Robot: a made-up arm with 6 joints. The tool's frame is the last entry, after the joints.
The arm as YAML. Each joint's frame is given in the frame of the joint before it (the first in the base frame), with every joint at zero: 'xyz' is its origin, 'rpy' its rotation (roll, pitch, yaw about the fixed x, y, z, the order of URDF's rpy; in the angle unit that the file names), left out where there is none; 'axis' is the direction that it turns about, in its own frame. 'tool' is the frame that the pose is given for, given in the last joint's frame.
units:
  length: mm
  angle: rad
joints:
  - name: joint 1
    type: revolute
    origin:
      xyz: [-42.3, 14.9, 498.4]
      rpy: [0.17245, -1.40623, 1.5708]
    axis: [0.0, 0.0, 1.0]
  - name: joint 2
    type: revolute
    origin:
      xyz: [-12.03, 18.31, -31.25]
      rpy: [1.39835, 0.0, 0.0]
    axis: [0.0, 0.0, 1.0]
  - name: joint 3
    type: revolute
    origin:
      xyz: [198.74, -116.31, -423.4]
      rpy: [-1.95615, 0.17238, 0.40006]
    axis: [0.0, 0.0, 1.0]
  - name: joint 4
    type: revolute
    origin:
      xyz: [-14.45, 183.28, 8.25]
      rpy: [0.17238, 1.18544, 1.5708]
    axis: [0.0, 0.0, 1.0]
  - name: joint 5
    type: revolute
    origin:
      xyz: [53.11, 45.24, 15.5]
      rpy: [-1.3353, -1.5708, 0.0]
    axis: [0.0, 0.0, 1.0]
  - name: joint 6
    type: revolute
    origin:
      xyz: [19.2, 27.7, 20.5]
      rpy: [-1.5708, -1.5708, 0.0]
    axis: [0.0, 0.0, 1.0]
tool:
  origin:
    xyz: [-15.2, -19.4, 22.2]
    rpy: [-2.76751, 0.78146, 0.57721]
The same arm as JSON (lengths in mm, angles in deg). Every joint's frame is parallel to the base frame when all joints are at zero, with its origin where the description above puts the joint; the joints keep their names.
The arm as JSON. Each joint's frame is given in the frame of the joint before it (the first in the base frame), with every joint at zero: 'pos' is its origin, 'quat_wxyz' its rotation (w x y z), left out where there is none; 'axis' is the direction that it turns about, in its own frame. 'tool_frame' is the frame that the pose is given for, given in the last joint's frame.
{
  "length_unit": "mm",
  "angle_unit": "deg",
  "joints": [
    {
      "joint": "joint 1",
      "pos": [
        -42.3,
        14.9,
        498.4
      ],
      "axis": [
        0.171593,
        -0.971858,
        0.161393
      ]
    },
    {
      "joint": "joint 2",
      "pos": [
        -23.4,
        25.3,
        -16.4
      ],
      "axis": [
        1.0,
        0.0,
        0.0
      ]
    },
    {
      "joint": "joint 3",
      "pos": [
        -423.4,
        147.3,
        177.0
      ],
      "axis": [
        -0.370318,
        -0.886043,
        -0.278913
      ]
    },
    {
      "joint": "joint 4",
      "pos": [
        -167.9,
        69.8,
        -28.4
      ],
      "axis": [
        -1.0,
        0.0,
        0.0
      ]
    },
    {
      "joint": "joint 5",
      "pos": [
        -15.5,
        62.2,
        -31.6
      ],
      "axis": [
        0.0,
        0.0,
        -1.0
      ]
    },
    {
      "joint": "joint 6",
      "pos": [
        -19.2,
        27.7,
        -20.5
      ],
      "axis": [
        0.0,
        1.0,
        0.0
      ]
    }
  ],
  "tool_frame": {
    "pos": [
      19.4,
      22.2,
      15.2
    ],
    "quat_wxyz": [
      0.524892,
      0.175522,
      0.307883,
      -0.773879
    ]
  }
}

